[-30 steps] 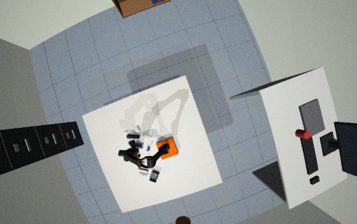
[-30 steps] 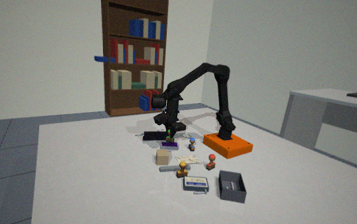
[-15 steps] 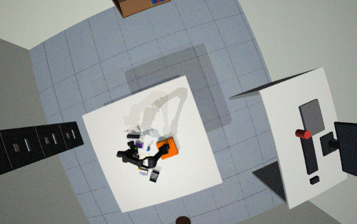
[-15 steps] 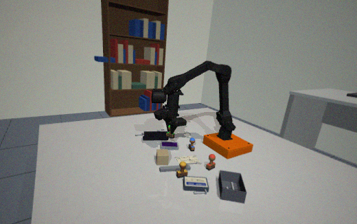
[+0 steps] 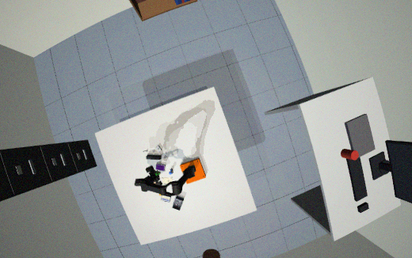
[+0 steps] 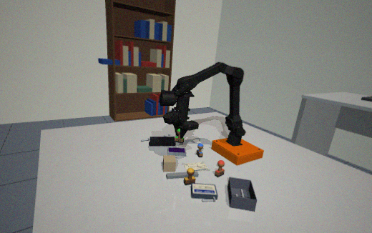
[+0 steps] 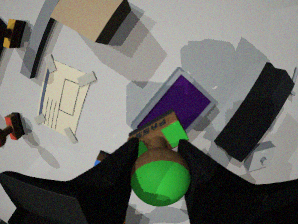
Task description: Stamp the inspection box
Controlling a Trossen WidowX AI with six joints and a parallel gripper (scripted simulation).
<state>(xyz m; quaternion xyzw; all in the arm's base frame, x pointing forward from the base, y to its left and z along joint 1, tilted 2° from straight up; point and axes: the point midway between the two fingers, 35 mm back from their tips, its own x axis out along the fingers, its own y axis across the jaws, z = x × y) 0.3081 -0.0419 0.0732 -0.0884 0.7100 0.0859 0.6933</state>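
The pale card is 3 cm behind my gripper tip, 12 cm to the left of it and 10 cm below it. Also, from my gripper tip: purple ink pad 3 cm to the right, 9 cm below; blue-topped stamp 10 cm behind, 3 cm to the left, 8 cm below; tan block 8 cm ahead, 9 cm to the left, 7 cm below.
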